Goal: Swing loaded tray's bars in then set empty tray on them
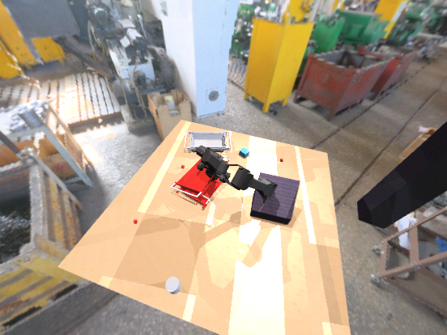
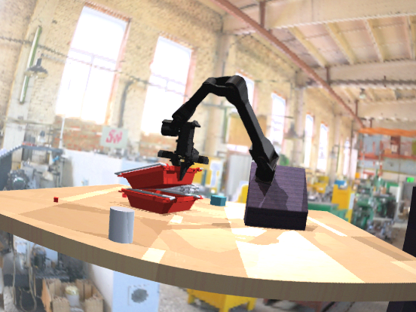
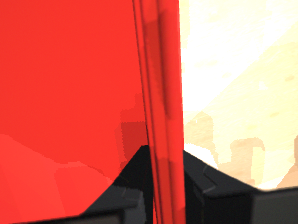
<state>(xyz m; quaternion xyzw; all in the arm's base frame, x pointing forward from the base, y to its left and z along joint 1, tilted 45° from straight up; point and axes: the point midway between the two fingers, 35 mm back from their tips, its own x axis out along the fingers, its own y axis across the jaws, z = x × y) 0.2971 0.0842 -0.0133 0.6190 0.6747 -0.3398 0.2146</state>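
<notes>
The red tray lies 8 cm ahead of my gripper tip, 1 cm to the right of it and 1 cm above it. From my gripper tip the other things lie so: cyan block: 7 cm behind, 41 cm to the right, 10 cm below; then grey cylinder: 7 cm behind, 54 cm to the left, 8 cm below.
</notes>
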